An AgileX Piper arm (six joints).
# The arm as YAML. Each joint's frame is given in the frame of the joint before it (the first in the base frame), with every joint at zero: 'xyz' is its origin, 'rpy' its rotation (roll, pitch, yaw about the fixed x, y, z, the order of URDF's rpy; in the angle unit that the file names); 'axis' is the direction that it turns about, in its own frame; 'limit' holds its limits. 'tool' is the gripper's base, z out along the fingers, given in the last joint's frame.
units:
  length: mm
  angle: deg
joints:
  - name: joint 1
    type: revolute
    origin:
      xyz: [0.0, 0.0, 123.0]
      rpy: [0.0, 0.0, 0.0]
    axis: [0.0, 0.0, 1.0]
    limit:
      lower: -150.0
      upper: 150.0
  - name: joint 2
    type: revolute
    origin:
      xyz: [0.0, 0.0, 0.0]
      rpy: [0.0, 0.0, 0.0]
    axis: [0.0, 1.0, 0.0]
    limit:
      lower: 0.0
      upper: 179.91
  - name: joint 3
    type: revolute
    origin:
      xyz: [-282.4, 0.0, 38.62]
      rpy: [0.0, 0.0, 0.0]
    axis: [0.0, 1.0, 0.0]
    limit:
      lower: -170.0
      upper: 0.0
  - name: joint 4
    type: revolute
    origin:
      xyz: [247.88, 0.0, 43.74]
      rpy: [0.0, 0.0, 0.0]
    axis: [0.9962, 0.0, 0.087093]
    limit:
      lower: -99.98
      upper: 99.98
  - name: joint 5
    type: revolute
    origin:
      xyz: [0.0, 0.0, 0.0]
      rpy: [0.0, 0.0, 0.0]
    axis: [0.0, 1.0, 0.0]
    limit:
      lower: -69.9
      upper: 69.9
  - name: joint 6
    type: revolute
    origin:
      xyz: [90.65, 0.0, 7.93]
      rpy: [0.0, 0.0, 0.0]
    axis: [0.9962, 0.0, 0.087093]
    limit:
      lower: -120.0
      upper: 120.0
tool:
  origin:
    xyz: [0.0, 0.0, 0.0]
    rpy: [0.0, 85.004, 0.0]
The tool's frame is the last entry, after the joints.
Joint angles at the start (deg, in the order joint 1, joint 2, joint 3, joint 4, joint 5, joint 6):
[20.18, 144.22, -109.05, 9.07, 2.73, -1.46]
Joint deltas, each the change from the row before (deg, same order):
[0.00, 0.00, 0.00, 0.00, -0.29, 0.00]
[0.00, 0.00, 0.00, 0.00, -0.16, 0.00]
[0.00, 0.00, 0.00, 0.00, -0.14, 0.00]
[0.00, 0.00, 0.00, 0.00, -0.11, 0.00]
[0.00, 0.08, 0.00, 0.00, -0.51, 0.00]
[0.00, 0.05, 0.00, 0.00, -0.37, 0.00]
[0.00, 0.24, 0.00, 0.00, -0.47, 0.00]
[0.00, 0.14, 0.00, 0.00, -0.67, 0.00]
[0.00, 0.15, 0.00, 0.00, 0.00, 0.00]
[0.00, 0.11, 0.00, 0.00, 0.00, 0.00]
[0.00, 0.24, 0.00, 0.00, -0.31, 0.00]
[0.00, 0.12, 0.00, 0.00, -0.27, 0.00]
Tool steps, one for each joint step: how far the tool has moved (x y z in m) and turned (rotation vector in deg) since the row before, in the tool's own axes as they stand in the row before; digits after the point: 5 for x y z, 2 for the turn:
[-0.00046, -0.00001, 0.00000, 0.01, -0.29, 0.00]
[-0.00025, -0.00001, 0.00000, 0.00, -0.16, 0.00]
[-0.00022, -0.00001, 0.00000, 0.00, -0.14, 0.00]
[-0.00017, 0.00000, 0.00000, 0.00, -0.11, 0.00]
[-0.00014, -0.00011, 0.00039, 0.02, -0.43, 0.00]
[-0.00017, -0.00007, 0.00024, 0.02, -0.32, 0.00]
[0.00128, -0.00029, 0.00114, 0.04, -0.23, 0.00]
[0.00012, -0.00019, 0.00065, 0.04, -0.53, 0.00]
[0.00128, -0.00017, 0.00069, 0.02, 0.15, 0.00]
[0.00094, -0.00013, 0.00051, 0.01, 0.11, 0.00]
[0.00155, -0.00029, 0.00110, 0.04, -0.07, 0.00]
[0.00060, -0.00015, 0.00055, 0.02, -0.15, 0.00]

